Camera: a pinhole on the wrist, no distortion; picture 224 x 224 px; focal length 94.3 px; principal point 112.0 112.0 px. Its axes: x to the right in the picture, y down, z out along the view. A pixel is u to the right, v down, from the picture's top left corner.
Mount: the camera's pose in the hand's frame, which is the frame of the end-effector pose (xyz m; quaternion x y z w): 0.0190 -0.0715 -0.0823 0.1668 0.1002 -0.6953 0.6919
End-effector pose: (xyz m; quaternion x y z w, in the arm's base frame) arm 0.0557 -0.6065 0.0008 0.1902 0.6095 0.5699 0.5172
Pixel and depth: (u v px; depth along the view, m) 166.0 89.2 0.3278
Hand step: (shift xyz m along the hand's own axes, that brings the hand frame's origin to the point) -0.0880 -0.3654 0.1439
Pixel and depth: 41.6 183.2 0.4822
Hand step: 0.3318 0.0761 0.5301
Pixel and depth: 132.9 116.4 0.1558
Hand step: 0.0122 -0.1614 0.0496
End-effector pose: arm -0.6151 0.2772 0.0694 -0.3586 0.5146 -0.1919 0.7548
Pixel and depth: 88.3 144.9 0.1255
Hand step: 0.0505 -0.0896 0.0494
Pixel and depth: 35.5 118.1 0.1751
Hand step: 0.0121 -0.0046 0.1332
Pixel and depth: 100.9 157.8 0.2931
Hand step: 0.1329 -0.1512 0.2144
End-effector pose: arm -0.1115 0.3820 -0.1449 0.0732 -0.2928 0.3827 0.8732
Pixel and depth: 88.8 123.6 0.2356
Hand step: 0.0251 -0.1055 0.1596
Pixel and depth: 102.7 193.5 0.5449
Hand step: 0.4363 -0.2339 0.4843
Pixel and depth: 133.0 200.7 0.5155
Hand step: 0.4551 -0.3798 0.3960
